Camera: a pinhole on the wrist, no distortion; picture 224 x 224 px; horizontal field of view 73.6 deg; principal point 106.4 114.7 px. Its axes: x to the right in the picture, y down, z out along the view. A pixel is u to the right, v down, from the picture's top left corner.
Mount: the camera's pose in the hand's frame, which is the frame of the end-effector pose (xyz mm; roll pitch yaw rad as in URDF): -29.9 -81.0 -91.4 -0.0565 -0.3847 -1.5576
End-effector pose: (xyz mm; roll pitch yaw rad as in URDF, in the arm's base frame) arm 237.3 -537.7 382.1 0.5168 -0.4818 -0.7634
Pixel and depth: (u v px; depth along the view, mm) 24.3 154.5 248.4
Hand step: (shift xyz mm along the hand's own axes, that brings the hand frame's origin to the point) 47.2 138.0 83.9
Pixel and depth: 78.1 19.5 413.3
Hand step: -272.0 148.7 275.5
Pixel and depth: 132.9 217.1 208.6
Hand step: 123.8 -38.1 108.0
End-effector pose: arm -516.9 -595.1 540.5 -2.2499 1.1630 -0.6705
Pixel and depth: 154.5 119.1 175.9
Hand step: -15.0 -67.4 92.3
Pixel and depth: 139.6 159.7 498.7
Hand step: 146.8 2.5 403.8
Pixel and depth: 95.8 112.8 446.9
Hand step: -12.9 116.1 310.6
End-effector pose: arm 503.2 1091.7 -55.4 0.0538 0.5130 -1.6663
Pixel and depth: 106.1 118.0 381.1
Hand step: -1.9 62.7 260.6
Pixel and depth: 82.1 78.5 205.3
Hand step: -69.3 27.4 88.7
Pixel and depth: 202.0 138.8 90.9
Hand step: -9.9 -100.8 13.7
